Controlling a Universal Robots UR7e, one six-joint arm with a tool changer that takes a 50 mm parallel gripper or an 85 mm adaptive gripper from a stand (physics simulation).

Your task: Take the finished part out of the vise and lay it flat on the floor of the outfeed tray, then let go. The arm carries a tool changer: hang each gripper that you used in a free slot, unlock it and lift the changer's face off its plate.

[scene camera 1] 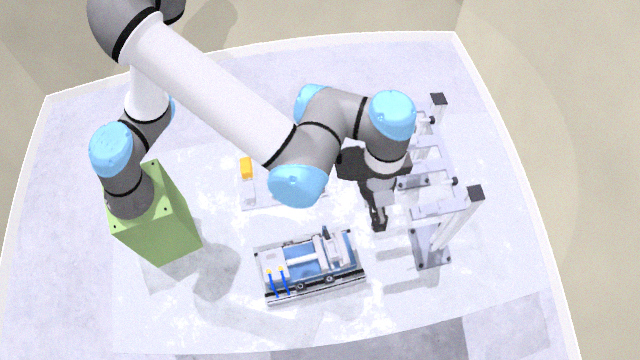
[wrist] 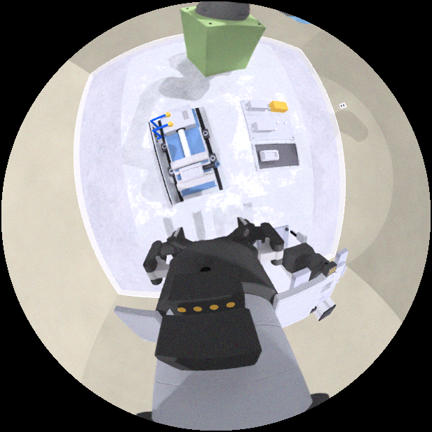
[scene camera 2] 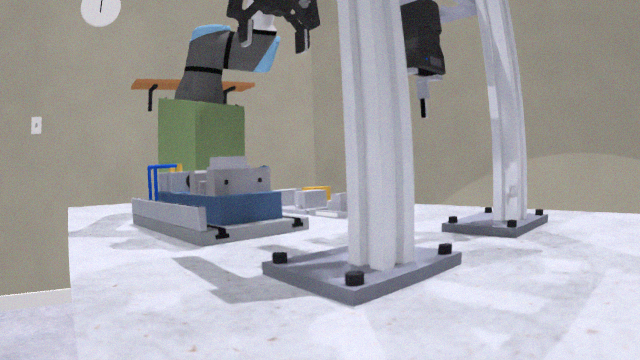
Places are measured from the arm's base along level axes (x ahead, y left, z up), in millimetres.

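Pixels of known places: arm's base, link origin: [scene camera 1: 129,195] [scene camera 2: 198,101].
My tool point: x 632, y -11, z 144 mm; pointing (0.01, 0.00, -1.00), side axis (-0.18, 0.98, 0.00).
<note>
Ahead of a thing's pixels: the offset from my tool point to its middle. "*": to the spot under its first point.
The finished part @[88 mm back, 45 mm right, 344 mm down] [scene camera 1: 331,251] [scene camera 2: 228,162] [wrist: 192,172], a light grey block, sits between the jaws of the blue and grey vise @[156 mm back, 69 mm right, 392 mm down] [scene camera 1: 302,272] [scene camera 2: 245,207] [wrist: 192,145]. My 85 mm adaptive gripper [scene camera 1: 379,225] [scene camera 2: 274,46] [wrist: 210,227] is on the arm, open and empty, its fingers pointing down. It hangs high above the table, beside the stand and apart from the vise. The outfeed tray [wrist: 290,159] has a dark floor, with a small light grey block lying in it; the arm mostly hides this tray in scene camera 1.
The stand [scene camera 1: 457,222] [scene camera 2: 377,125] has tall posts and slot plates. The 50 mm parallel gripper [scene camera 2: 423,107] hangs in it. A light plate with grey blocks and a yellow block @[370 mm back, 251 mm left, 416 mm down] [scene camera 1: 246,168] [wrist: 278,106] adjoins the tray. Blue hoses @[* 243 mm back, 156 mm right, 332 mm down] [scene camera 1: 273,285] [wrist: 159,119] rise from the vise. The arm's green pedestal [scene camera 1: 160,230] [scene camera 2: 200,132] [wrist: 222,45] stands beyond.
</note>
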